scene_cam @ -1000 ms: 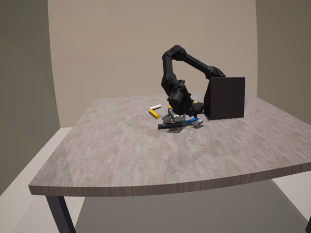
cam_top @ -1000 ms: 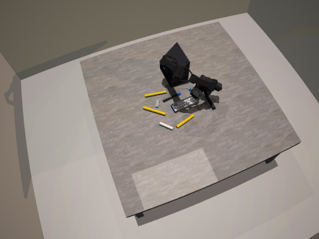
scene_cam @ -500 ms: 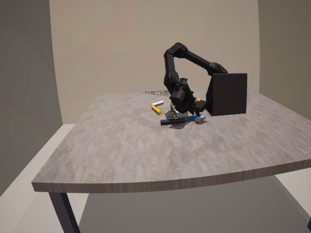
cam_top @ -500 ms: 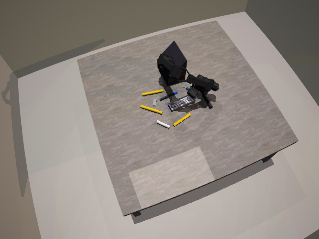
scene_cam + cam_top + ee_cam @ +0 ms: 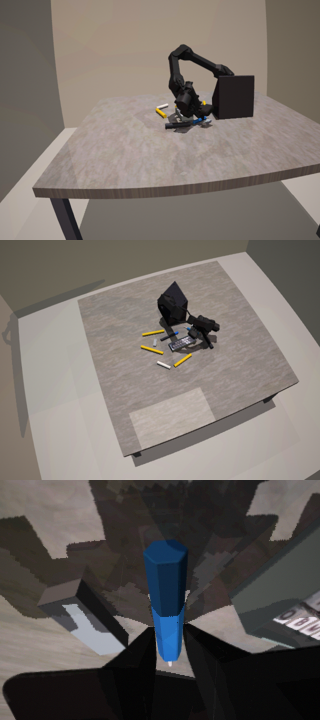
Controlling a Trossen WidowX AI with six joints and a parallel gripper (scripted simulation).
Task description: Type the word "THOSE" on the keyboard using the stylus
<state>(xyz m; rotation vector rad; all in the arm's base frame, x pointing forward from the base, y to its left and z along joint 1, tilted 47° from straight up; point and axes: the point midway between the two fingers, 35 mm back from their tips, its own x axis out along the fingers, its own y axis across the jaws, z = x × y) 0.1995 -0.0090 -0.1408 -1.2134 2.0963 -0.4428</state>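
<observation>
The grey block lies 40 mm to the left of my gripper tip and 20 mm behind it. Round my gripper tip: blue stylus (10 mm to the right, 10 mm behind); black cylinder (130 mm ahead, 80 mm to the left); grey-white cylinder (280 mm to the right, 200 mm ahead).
</observation>
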